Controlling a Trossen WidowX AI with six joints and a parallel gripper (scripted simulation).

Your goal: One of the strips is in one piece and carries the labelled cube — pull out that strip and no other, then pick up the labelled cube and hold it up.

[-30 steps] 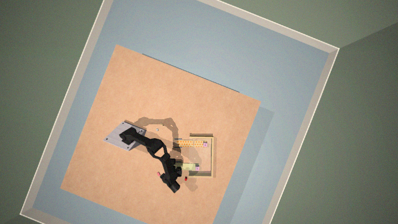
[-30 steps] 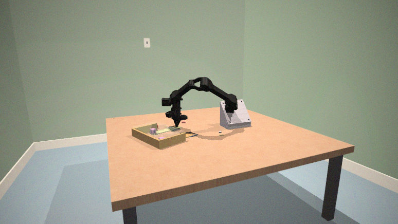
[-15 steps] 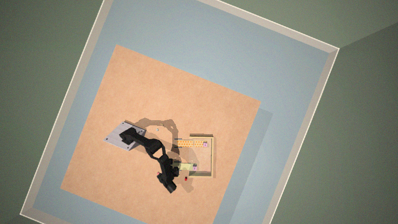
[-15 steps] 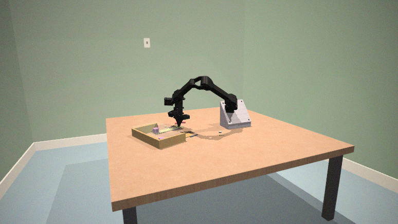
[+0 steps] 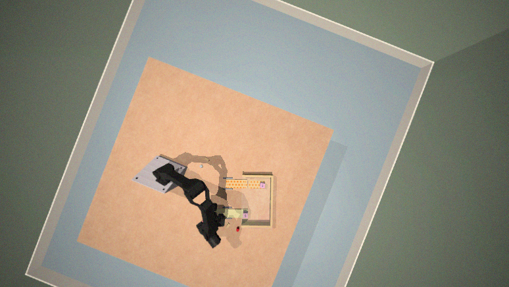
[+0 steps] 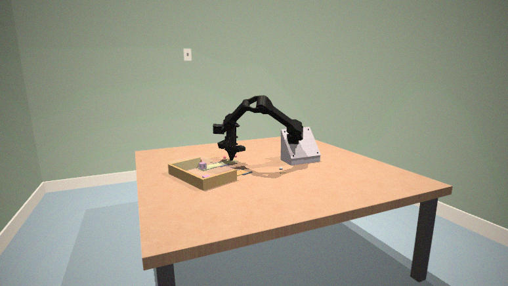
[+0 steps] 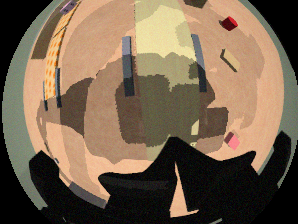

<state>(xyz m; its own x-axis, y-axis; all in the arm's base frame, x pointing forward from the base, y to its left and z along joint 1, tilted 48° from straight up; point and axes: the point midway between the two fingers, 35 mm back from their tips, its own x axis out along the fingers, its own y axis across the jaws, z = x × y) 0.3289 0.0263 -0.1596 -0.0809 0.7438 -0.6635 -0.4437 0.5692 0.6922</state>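
Now: the pale green strip 8 cm ahead of my gripper tip and 4 cm to the left of it. The rest, counted from my gripper tip: grey disc 22 cm behind, 23 cm to the left; red block 18 cm ahead, 2 cm to the right, 1 cm above.
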